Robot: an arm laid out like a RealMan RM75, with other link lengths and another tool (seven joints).
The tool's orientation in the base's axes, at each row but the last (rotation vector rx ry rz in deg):
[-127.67, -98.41, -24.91]
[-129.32, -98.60, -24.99]
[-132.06, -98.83, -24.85]
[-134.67, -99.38, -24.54]
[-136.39, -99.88, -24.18]
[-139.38, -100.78, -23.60]
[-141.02, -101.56, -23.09]
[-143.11, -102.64, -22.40]
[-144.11, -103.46, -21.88]
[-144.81, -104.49, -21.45]
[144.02, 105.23, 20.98]
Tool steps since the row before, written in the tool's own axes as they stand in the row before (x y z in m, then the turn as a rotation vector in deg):
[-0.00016, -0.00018, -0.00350, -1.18, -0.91, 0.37]
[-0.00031, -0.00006, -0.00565, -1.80, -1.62, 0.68]
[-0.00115, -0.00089, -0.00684, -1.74, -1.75, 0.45]
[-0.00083, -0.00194, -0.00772, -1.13, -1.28, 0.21]
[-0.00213, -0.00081, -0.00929, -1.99, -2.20, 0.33]
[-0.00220, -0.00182, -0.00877, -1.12, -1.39, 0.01]
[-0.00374, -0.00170, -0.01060, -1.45, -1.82, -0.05]
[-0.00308, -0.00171, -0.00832, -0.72, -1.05, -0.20]
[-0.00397, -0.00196, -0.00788, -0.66, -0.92, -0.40]
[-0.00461, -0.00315, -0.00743, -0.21, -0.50, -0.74]
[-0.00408, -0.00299, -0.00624, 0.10, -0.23, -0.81]
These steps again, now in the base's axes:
[-0.00042, -0.00152, 0.00313, -1.15, -0.66, -0.78]
[-0.00056, -0.00245, 0.00507, -1.96, -0.91, -1.28]
[-0.00182, -0.00320, 0.00594, -2.09, -0.90, -1.05]
[-0.00299, -0.00263, 0.00694, -1.51, -0.57, -0.61]
[-0.00258, -0.00440, 0.00809, -2.61, -1.03, -1.03]
[-0.00370, -0.00359, 0.00765, -1.64, -0.57, -0.42]
[-0.00444, -0.00520, 0.00908, -2.15, -0.75, -0.48]
[-0.00401, -0.00379, 0.00715, -1.24, -0.36, -0.09]
[-0.00448, -0.00430, 0.00657, -1.13, -0.37, 0.14]
[-0.00573, -0.00433, 0.00590, -0.67, -0.14, 0.61]
[-0.00517, -0.00372, 0.00490, -0.34, 0.06, 0.77]

